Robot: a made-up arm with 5 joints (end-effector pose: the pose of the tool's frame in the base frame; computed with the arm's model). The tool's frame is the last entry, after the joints. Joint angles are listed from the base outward.
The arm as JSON. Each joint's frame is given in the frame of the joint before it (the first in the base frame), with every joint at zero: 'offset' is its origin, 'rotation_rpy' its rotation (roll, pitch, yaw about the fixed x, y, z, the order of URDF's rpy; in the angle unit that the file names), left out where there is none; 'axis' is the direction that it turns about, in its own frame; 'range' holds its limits. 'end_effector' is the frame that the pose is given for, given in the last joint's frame.
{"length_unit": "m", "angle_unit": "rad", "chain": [
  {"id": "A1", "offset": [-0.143, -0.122, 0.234], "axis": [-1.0, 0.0, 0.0], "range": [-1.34, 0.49]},
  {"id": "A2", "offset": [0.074, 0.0, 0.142], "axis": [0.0, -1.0, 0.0], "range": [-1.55, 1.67]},
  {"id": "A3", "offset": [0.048, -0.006, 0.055], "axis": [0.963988, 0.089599, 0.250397], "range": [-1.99, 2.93]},
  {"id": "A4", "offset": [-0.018, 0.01, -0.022], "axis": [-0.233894, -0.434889, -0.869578], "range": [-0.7, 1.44]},
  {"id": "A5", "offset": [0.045, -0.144, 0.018], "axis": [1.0, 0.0, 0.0], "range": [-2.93, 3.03]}
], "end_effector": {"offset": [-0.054, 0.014, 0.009], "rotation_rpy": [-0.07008, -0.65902, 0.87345]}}
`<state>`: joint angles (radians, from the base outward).
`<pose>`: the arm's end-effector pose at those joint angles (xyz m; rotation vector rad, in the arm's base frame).
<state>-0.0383 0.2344 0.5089 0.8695 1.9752</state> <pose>-0.1537 -0.2323 0.3730 1.8424 -2.2484 -0.3463</pose>
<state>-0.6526 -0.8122 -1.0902 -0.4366 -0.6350</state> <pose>0.0621 -0.3153 0.3541 -0.0745 0.4538 1.7136</pose>
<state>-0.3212 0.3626 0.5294 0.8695 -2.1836</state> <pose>-0.1319 -0.2440 0.3160 -0.9696 0.3717 0.3309</pose>
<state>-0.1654 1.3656 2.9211 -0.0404 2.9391</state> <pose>-0.0841 -0.0139 0.4062 -1.0731 -2.1511 0.5740</pose>
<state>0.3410 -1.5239 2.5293 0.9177 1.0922</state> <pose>-0.1215 -0.0483 0.4291 0.5822 -0.6580 -2.6063</pose>
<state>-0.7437 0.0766 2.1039 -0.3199 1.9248</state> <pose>0.0101 -0.1226 0.3512 -1.3599 -0.4020 0.4616</pose>
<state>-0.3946 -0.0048 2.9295 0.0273 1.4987</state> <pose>-0.0587 -0.0630 0.4080 -1.3794 -0.3651 0.8291</pose>
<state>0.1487 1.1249 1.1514 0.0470 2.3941</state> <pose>0.0219 -0.1772 0.3891 -2.6457 0.1664 -0.3907</pose>
